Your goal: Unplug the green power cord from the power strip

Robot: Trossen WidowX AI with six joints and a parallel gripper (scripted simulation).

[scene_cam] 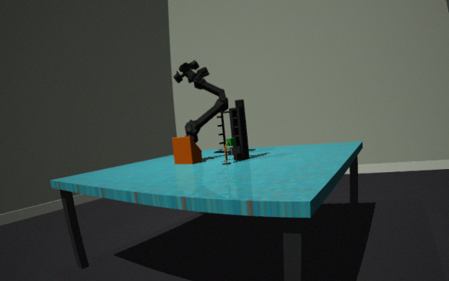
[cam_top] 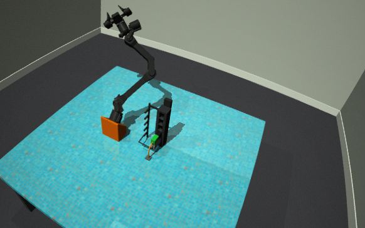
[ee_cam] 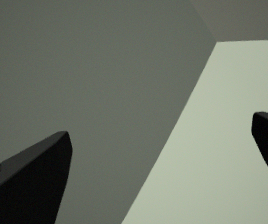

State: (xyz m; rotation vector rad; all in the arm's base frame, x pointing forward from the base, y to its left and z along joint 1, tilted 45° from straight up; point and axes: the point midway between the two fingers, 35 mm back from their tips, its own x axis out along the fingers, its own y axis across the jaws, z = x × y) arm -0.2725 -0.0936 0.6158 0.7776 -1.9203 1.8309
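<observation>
The green plug lies 58 cm ahead of my gripper tip, 50 cm below it and 37 cm to the right of it.
</observation>
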